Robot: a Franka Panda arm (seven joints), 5 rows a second.
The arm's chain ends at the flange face. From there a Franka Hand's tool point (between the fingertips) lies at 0.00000 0.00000 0.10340 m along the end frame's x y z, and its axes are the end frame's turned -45 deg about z.
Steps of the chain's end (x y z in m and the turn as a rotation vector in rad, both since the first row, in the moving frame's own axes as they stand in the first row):
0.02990, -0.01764, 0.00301, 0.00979, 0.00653, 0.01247
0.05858, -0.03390, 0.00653, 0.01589, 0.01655, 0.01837
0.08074, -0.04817, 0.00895, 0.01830, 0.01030, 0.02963
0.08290, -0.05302, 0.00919, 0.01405, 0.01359, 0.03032
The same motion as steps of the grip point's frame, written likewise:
0.03481, 0.00844, 0.00300, 0.00231, 0.01154, 0.01247
0.06776, 0.01752, 0.00650, -0.00047, 0.02294, 0.01837
0.09325, 0.02248, 0.00893, 0.00566, 0.02022, 0.02963
0.09813, 0.02113, 0.00917, 0.00033, 0.01954, 0.03032

